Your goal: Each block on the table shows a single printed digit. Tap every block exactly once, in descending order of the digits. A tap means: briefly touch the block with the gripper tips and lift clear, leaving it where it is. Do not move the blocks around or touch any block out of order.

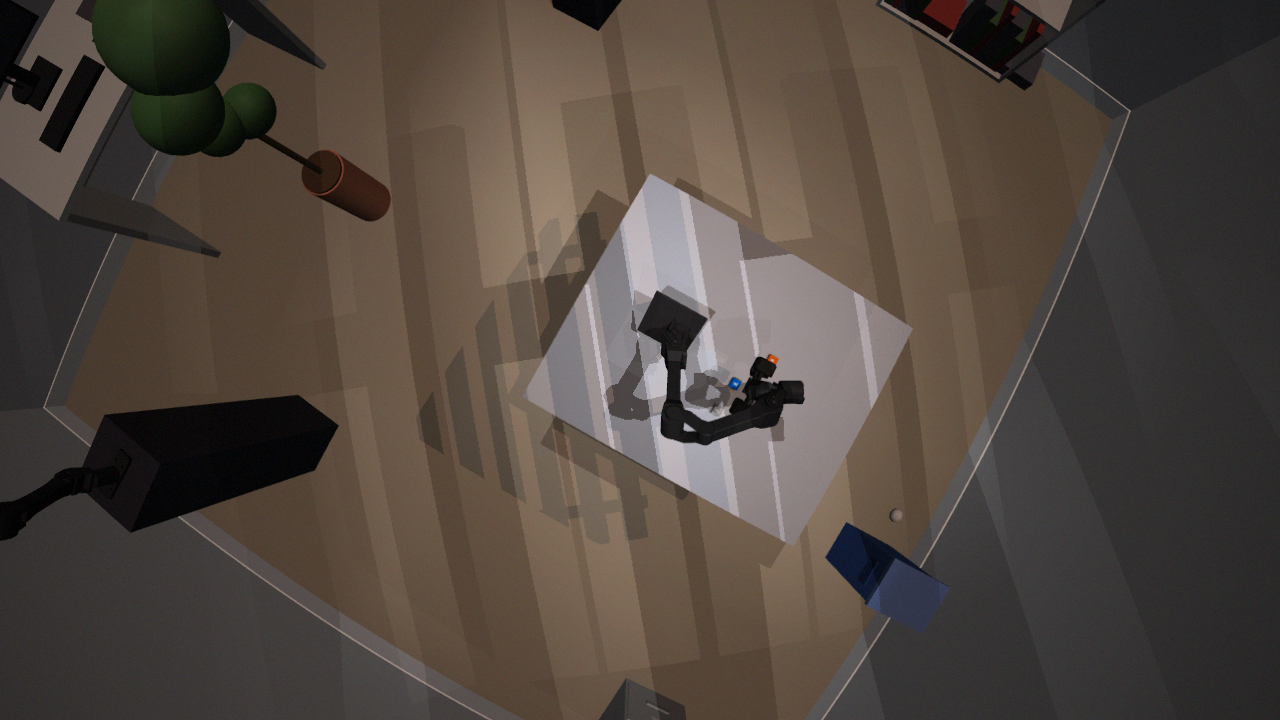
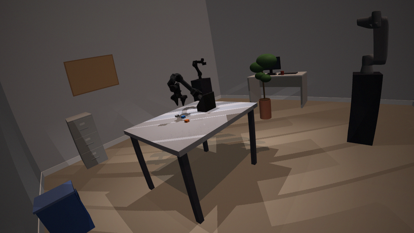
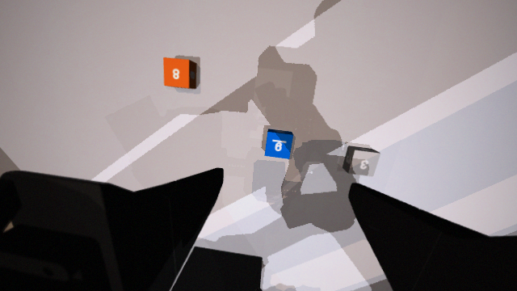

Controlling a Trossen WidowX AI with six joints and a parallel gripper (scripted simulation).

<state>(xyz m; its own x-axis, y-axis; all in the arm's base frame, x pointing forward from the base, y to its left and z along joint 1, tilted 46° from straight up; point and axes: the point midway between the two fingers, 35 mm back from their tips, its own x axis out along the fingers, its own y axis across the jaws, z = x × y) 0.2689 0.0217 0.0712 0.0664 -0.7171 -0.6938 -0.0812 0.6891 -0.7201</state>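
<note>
Right now my gripper tip is 120 mm above the blue block and 10 mm past it. From my gripper tip the other things lie so: orange block: 140 mm to the left, 120 mm below, 60 mm ahead; then grey block: 120 mm below, 110 mm to the right, 10 mm behind.
</note>
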